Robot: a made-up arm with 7 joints. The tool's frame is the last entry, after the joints.
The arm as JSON. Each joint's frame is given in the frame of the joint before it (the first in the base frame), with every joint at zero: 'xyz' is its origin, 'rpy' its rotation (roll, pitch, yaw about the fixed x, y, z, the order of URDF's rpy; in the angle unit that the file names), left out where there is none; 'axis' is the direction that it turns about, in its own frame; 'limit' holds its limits. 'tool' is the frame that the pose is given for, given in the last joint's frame.
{
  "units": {
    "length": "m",
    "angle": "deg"
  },
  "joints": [
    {
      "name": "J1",
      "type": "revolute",
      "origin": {
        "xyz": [
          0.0,
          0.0,
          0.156
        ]
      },
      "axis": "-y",
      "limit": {
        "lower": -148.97,
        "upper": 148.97
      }
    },
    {
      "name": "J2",
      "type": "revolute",
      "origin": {
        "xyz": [
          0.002,
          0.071,
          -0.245
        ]
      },
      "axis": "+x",
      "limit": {
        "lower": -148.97,
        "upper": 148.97
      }
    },
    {
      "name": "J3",
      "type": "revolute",
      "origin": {
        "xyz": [
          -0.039,
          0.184,
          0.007
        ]
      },
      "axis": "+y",
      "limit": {
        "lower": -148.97,
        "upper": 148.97
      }
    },
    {
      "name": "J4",
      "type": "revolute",
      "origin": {
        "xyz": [
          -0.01,
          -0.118,
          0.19
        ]
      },
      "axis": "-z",
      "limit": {
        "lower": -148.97,
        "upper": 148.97
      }
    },
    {
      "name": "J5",
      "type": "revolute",
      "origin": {
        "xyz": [
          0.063,
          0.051,
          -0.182
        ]
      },
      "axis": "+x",
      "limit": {
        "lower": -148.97,
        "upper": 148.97
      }
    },
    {
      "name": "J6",
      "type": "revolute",
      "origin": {
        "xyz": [
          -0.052,
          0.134,
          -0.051
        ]
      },
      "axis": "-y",
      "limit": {
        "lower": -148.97,
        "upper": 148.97
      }
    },
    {
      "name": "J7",
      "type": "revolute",
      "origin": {
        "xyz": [
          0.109,
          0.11,
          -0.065
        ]
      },
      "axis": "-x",
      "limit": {
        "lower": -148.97,
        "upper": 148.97
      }
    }
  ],
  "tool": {
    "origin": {
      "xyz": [
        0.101,
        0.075,
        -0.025
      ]
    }
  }
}
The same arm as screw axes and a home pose.
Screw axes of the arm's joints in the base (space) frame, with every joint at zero. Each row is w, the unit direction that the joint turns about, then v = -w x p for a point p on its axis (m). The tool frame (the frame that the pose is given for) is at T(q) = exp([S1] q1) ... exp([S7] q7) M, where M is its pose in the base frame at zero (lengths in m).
S1: w 0 -1 0 v 0.156 0 0
S2: w 1 0 0 v 0 -0.089 -0.071
S3: w 0 1 0 v 0.082 0 -0.037
S4: w 0 0 -1 v -0.137 -0.047 0
S5: w 1 0 0 v 0 -0.074 -0.188
S6: w 0 -1 0 v -0.125 0 0.036
S7: w -1 0 0 v 0 0.19 0.432
M: xyz 0.174 0.507 -0.215 (m) quaternion w x y z 1 0 0 0
Joint limits (rad, base to tool): -2.6..2.6 -2.6..2.6 -2.6..2.6 -2.6..2.6 -2.6..2.6 -2.6..2.6 -2.6..2.6

